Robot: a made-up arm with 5 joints.
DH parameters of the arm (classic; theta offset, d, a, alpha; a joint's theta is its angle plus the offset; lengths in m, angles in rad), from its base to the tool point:
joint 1: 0 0.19 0 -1.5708
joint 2: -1.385 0 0.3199 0
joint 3: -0.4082 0 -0.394 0
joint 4: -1.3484 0 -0.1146 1.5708
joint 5: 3.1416 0.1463 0 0
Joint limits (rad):
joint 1: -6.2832..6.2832
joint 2: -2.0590..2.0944
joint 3: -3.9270..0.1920
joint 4: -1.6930..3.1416
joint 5: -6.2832..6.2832
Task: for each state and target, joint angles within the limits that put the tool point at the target. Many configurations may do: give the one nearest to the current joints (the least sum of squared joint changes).
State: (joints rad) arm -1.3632 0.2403 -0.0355 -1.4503 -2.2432
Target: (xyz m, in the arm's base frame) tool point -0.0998 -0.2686 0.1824
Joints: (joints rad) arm -1.9265 0.1408 0.0368 -1.5470 -2.2432
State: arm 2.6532 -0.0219 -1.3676 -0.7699 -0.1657
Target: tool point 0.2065 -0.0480 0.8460
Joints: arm 2.9132 -0.8919 -1.5753 -1.2624 -0.1657
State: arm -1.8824 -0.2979 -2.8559 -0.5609 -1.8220
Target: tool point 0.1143 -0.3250 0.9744
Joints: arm -1.2326 0.2493 -2.5083 -0.3907 -1.8220
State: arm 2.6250 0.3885 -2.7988 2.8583 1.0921
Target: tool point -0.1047 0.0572 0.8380
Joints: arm 2.6416 -0.0774 -3.0814 2.5404 1.0921
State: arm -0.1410 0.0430 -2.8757 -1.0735 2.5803
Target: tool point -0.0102 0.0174 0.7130
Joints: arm -1.0405 0.4343 -3.5290 -1.6930 2.5803
